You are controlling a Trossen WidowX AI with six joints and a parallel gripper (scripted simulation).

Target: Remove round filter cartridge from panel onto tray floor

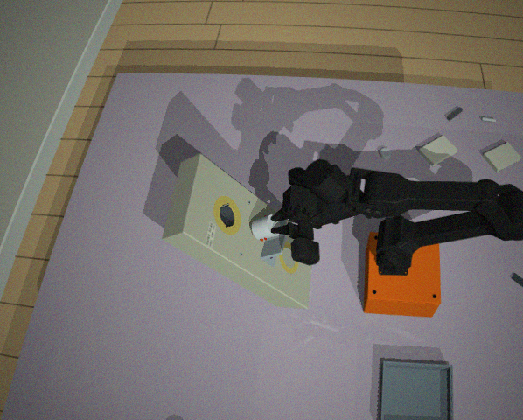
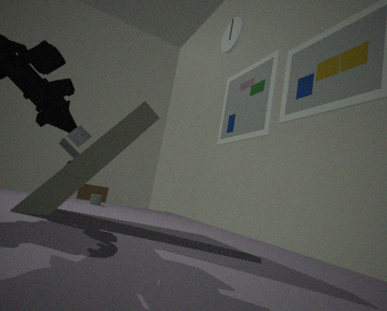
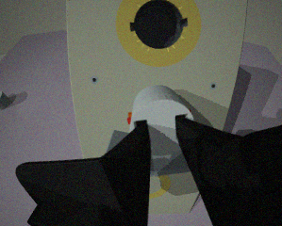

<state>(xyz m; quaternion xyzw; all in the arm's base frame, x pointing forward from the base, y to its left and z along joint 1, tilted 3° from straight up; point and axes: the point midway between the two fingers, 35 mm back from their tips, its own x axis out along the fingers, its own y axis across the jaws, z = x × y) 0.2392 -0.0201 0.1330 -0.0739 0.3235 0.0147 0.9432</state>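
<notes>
The round filter cartridge lies 10 mm ahead of my gripper tip and 10 mm below it. The rest, counted from my gripper tip: grey tray (320 mm behind, 300 mm to the left, 200 mm below); service panel (50 mm ahead, 50 mm below).
</notes>
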